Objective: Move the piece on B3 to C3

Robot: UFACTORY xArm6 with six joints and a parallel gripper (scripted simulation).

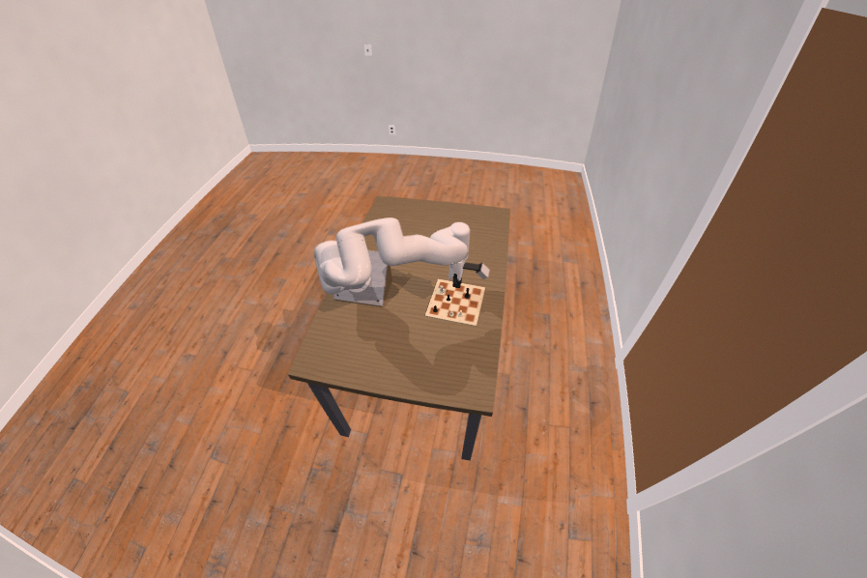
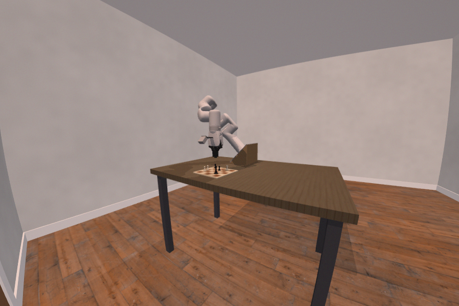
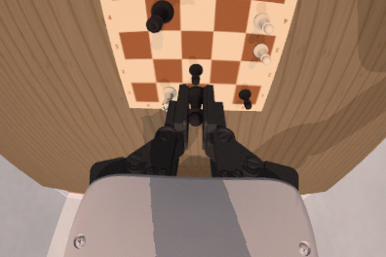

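My hand is 120 mm above the chessboard. Also, from my hand: white piece: 100 mm below, 70 mm behind, 50 mm to the left; then tall black piece: 90 mm below, 50 mm ahead, 30 mm to the left.
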